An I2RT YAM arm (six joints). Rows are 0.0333 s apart.
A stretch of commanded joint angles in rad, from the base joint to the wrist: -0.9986, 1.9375, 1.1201, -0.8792, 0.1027, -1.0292; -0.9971, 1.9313, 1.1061, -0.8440, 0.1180, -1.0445; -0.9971, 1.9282, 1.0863, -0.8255, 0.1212, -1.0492; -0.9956, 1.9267, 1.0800, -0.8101, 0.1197, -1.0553; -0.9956, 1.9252, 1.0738, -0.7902, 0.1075, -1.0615; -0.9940, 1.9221, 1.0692, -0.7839, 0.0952, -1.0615; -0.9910, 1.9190, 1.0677, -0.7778, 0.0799, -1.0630; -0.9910, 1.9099, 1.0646, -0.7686, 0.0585, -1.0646; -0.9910, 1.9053, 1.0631, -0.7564, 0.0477, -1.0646; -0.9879, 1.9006, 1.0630, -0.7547, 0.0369, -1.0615; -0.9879, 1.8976, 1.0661, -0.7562, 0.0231, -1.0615; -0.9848, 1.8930, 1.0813, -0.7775, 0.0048, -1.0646; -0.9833, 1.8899, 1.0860, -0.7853, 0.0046, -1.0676; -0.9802, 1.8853, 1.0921, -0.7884, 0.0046, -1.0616; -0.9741, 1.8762, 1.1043, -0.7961, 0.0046, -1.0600; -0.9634, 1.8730, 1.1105, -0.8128, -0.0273, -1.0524; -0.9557, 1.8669, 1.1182, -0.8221, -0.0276, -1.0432; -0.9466, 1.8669, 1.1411, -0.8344, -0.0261, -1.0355; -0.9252, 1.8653, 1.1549, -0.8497, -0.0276, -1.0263; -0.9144, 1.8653, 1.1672, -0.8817, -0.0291, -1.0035
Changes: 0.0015, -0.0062, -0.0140, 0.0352, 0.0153, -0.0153; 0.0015, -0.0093, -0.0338, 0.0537, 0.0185, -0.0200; 0.0030, -0.0108, -0.0401, 0.0691, 0.0170, -0.0261; 0.0030, -0.0123, -0.0463, 0.0890, 0.0048, -0.0323; 0.0046, -0.0154, -0.0509, 0.0953, -0.0075, -0.0323; 0.0076, -0.0185, -0.0524, 0.1014, -0.0228, -0.0338; 0.0076, -0.0276, -0.0555, 0.1106, -0.0442, -0.0354; 0.0076, -0.0322, -0.0570, 0.1228, -0.0550, -0.0354; 0.0107, -0.0369, -0.0571, 0.1245, -0.0658, -0.0323; 0.0107, -0.0399, -0.0540, 0.1230, -0.0796, -0.0323; 0.0138, -0.0445, -0.0388, 0.1017, -0.0979, -0.0354; 0.0153, -0.0476, -0.0341, 0.0939, -0.0981, -0.0384; 0.0184, -0.0522, -0.0280, 0.0908, -0.0981, -0.0324; 0.0245, -0.0613, -0.0158, 0.0831, -0.0981, -0.0308; 0.0352, -0.0645, -0.0096, 0.0664, -0.1300, -0.0232; 0.0429, -0.0706, -0.0019, 0.0571, -0.1303, -0.0140; 0.0520, -0.0706, 0.0210, 0.0448, -0.1288, -0.0063; 0.0734, -0.0722, 0.0348, 0.0295, -0.1303, 0.0029; 0.0842, -0.0722, 0.0471, -0.0025, -0.1318, 0.0257
